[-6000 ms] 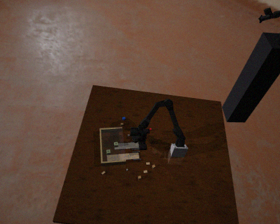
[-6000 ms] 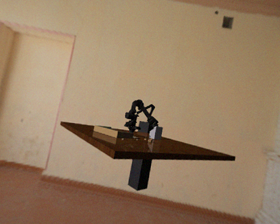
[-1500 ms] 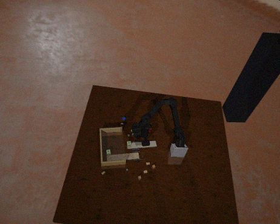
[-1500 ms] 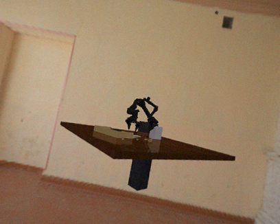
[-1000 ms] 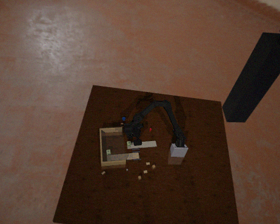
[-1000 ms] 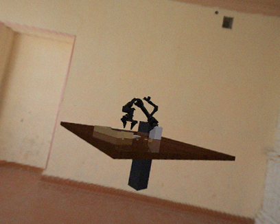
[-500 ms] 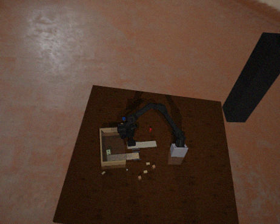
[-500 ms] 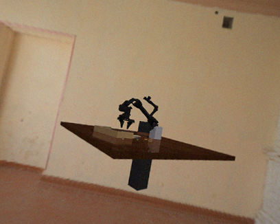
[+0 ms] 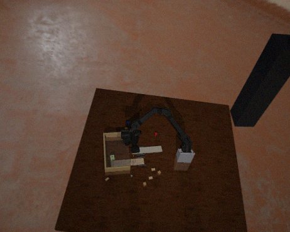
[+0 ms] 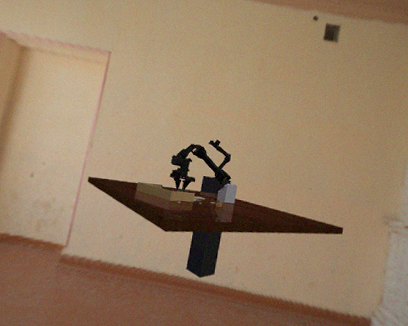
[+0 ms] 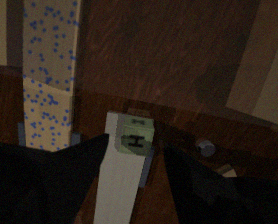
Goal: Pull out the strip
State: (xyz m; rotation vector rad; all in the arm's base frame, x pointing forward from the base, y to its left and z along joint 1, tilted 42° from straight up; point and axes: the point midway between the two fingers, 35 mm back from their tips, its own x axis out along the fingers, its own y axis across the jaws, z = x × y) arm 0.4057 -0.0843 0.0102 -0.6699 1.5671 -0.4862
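Now: gripper tip 110 mm past the pale strip and 40 mm above it. The rest, counted from my gripper tip: red object 200 mm behind, 150 mm to the right, 30 mm below.
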